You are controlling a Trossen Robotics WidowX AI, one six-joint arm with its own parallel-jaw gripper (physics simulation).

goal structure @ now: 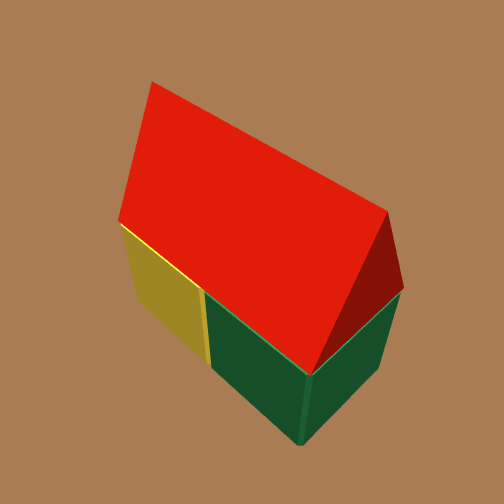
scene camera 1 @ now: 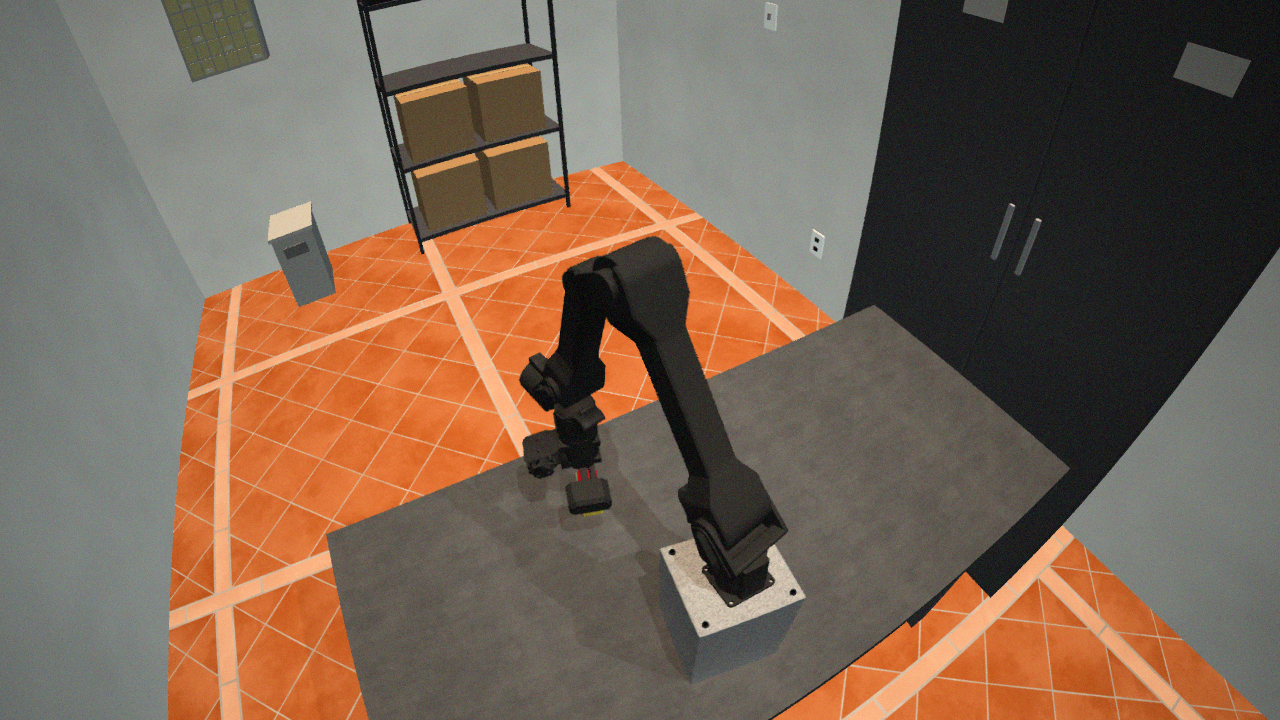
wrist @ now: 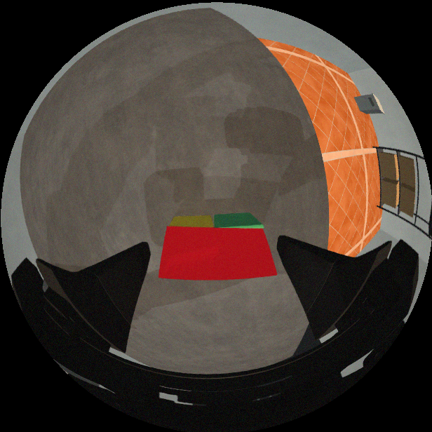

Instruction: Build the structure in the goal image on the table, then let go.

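Pixels of known places: arm's base at its link origin: (scene camera 1: pixel 738 576).
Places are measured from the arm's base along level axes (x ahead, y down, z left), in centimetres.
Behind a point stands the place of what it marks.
A red block (scene camera 1: pixel 587 475) (wrist: pixel 216 253) lies across the top of a yellow block (scene camera 1: pixel 594 513) @(x 28.1, y 19.1, z 7.1 cm) (wrist: pixel 192 221) and a green block (wrist: pixel 237 220). The yellow and green blocks are side by side below it and mostly hidden; the green block cannot be made out in the scene view. My gripper (scene camera 1: pixel 586 479) @(x 31.4, y 15.6, z 7.1 cm) (wrist: pixel 213 246) points down at the stack. It is open, with one finger on each side of the red block and a gap visible on both sides in the wrist view. In the scene view the near finger hides much of the stack.
The stack is on the grey table (scene camera 1: pixel 465 582) @(x 25.4, y 19.6, z 31.1 cm) (wrist: pixel 100 150), near its back edge. The arm's pale mounting block (scene camera 1: pixel 729 649) @(x -5.3, y 8.5, z 3.5 cm) stands at the table's front. Beyond the table are a shelf rack (scene camera 1: pixel 477 132), a grey bin (scene camera 1: pixel 308 268) and a black cabinet (scene camera 1: pixel 966 179).
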